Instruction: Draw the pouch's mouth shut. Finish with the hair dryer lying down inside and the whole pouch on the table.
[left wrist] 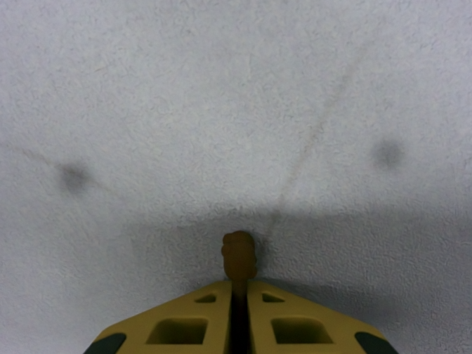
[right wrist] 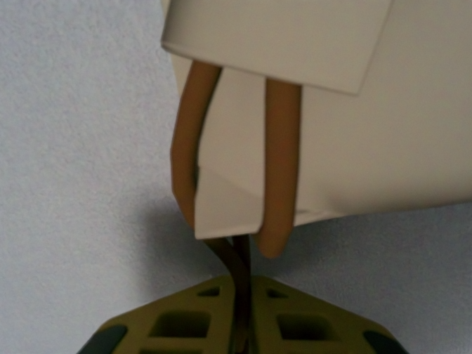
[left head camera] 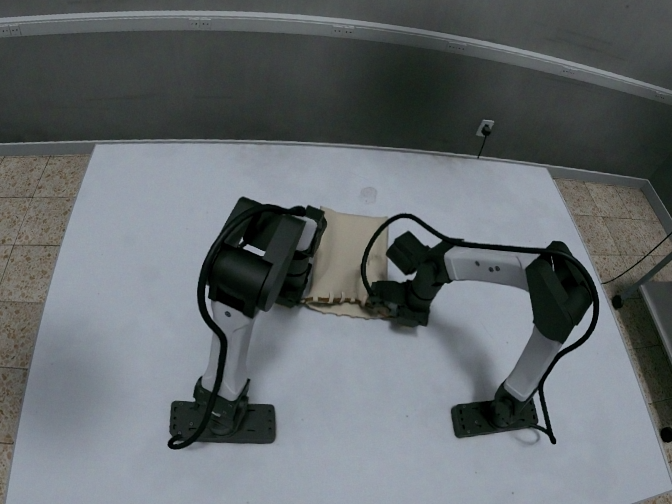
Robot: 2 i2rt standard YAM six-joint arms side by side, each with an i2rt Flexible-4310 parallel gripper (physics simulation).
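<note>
The beige pouch (left head camera: pixel 350 249) (right wrist: pixel 380 150) lies flat on the table with its mouth edge toward the front; a brown drawcord (left head camera: pixel 324 300) (right wrist: pixel 282 150) runs through slits along that edge. The hair dryer does not show. My left gripper (left wrist: pixel 239 295) is shut on the drawcord's knotted end (left wrist: pixel 239 255), at the pouch's left side; its fingers are hidden in the head view. My right gripper (right wrist: pixel 242 290) is shut on dark strands of drawcord just off the pouch's front right corner. How far the mouth is drawn shut is hard to tell.
The white table (left head camera: pixel 347 434) carries both arm bases (left head camera: pixel 260 425) (left head camera: pixel 466 425). Both forearms and their black cables arch over the table beside the pouch. A grey wall (left head camera: pixel 271 86) stands behind the table.
</note>
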